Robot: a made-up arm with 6 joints.
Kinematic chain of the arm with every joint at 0, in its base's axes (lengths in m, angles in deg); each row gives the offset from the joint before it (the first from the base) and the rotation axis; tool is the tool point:
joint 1: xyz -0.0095 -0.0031 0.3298 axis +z
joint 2: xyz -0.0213 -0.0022 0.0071 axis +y
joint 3: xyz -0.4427 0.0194 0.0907 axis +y
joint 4: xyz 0.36 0.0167 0.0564 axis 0.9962 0 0.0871
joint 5: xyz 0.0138 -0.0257 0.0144 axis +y
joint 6: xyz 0.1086 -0.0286 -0.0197 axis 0.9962 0 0.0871
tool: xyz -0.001 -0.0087 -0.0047
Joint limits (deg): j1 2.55..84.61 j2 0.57..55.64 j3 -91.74..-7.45 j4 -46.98..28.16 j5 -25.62..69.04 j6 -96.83..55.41
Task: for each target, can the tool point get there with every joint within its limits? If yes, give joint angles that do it. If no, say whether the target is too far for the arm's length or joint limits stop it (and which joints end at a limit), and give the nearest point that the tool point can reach.
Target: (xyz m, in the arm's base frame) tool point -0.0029 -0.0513 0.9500
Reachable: yes | joints 22.75 30.68 -65.55 -36.90 27.76 -80.77
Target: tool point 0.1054 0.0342 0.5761
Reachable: yes | joints 42.91 35.33 -19.97 -25.50 37.17 -70.81
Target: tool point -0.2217 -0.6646 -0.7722
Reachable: no: too far | nearest point -0.0460 -0.0725 0.4229 | short by 1.345 m
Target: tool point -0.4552 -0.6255 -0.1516
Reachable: no: joint limits stop it (at a limit: joint 2, joint 3, joint 4, joint 5, joint 6) | nearest point -0.0559 -0.0679 0.4236 | short by 0.895 m
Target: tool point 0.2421 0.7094 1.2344
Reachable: no: too far | nearest point 0.0729 0.2302 0.9778 | short by 0.569 m
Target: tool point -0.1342 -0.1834 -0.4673
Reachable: no: joint limits stop it (at a limit: joint 2, joint 3, joint 4, joint 5) | nearest point -0.0532 -0.0663 0.4224 | short by 0.901 m
